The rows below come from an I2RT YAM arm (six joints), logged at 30 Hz.
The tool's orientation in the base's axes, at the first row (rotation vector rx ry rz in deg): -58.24, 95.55, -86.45
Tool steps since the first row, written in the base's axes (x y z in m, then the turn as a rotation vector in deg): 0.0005, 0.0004, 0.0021, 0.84, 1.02, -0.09; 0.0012, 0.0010, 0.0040, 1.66, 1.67, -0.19; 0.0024, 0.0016, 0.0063, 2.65, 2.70, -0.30; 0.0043, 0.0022, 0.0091, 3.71, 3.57, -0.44
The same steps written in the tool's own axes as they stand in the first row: -0.0005, -0.0021, 0.0000, -1.30, 0.03, 0.25; -0.0013, -0.0041, 0.0001, -2.27, 0.05, 0.67; -0.0024, -0.0065, 0.0006, -3.65, 0.08, 1.05; -0.0037, -0.0095, 0.0016, -4.92, 0.13, 1.57
